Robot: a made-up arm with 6 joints. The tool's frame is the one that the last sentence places.
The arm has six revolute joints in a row. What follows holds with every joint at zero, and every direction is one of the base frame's.
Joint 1 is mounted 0.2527 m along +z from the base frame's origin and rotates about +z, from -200.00 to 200.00 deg.
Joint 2 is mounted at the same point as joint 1 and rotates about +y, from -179.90 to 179.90 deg.
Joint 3 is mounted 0.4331 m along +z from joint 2 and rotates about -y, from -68.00 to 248.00 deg.
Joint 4 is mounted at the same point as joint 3 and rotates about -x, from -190.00 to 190.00 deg.
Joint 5 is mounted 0.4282 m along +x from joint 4 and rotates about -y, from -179.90 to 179.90 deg.
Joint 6 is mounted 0.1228 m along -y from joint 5 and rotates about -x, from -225.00 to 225.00 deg.
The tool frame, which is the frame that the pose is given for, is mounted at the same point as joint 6; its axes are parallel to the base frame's.
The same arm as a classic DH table. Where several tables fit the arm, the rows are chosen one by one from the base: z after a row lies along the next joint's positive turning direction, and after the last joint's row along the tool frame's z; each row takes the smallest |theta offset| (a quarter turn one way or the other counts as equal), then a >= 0, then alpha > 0; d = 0 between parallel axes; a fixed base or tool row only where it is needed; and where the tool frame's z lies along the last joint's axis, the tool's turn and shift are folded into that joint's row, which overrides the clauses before.
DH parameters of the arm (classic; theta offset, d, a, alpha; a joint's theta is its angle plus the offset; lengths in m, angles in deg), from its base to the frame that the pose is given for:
joint 1: 0 0.2527 0 -90
joint 2: -90 0 0.4331 180
joint 3: 0 0 0 -90
joint 4: 0 -0.4282 0 90
joint 5: 0 0.1228 0 -90
joint 6: 90 0 0 90
tool (fixed): -90 0 0 0
Joint limits (deg, base to tool): -200..200 -179.9..179.9 -68..248 -190..190 -179.9..179.9 -225..225

